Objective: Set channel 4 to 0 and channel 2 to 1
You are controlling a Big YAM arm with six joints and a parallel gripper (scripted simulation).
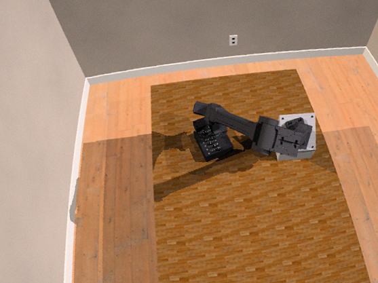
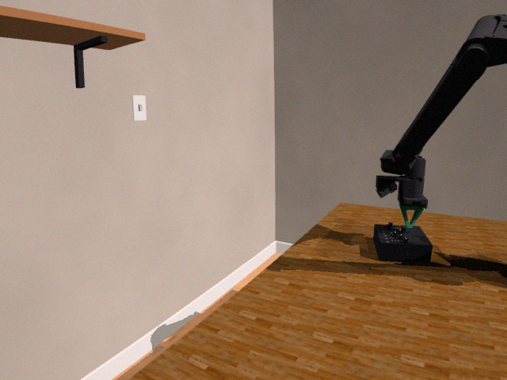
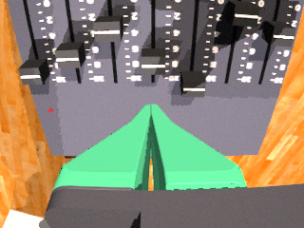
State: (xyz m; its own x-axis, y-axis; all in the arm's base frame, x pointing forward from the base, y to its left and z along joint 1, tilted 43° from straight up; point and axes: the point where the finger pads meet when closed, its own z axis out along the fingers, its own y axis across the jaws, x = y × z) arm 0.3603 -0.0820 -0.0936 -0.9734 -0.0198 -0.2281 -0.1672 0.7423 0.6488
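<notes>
My gripper is now 30 mm short of the channel 4 fader cap and 20 mm above it. Round my hand: channel 5 fader cap: 40 mm ahead, 30 mm to the left, 20 mm below; then channel 6 fader cap: 20 mm ahead, 50 mm to the left, 20 mm below; then channel 3 cap: 20 mm ahead, 20 mm to the right, 20 mm below.
</notes>
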